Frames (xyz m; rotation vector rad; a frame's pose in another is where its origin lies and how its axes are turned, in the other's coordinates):
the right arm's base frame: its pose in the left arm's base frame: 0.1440 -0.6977 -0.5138 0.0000 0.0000 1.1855
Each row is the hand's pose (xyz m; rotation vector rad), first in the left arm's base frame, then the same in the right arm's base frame.
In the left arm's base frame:
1: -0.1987 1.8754 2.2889 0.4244 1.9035 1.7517
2: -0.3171 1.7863 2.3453 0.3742 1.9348 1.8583
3: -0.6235 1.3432 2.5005 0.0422 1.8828 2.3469
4: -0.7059 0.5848 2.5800 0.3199 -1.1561 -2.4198
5: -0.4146 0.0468 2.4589 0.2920 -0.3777 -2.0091
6: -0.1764 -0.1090 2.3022 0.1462 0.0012 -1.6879
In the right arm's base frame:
1: 2.2557 1.2846 2.8027 1.2226 1.1590 0.9184
2: 2.1286 1.3609 2.8591 1.1862 1.1900 1.0304
3: 1.6028 1.4783 3.0143 0.8755 1.2390 1.4782
4: 0.8691 1.2696 3.0938 0.3637 1.0872 2.2411
5: 0.4800 0.7975 2.9727 -0.0397 0.6064 2.9977
6: 0.4251 0.5182 2.8160 0.1565 -0.1036 -2.8704

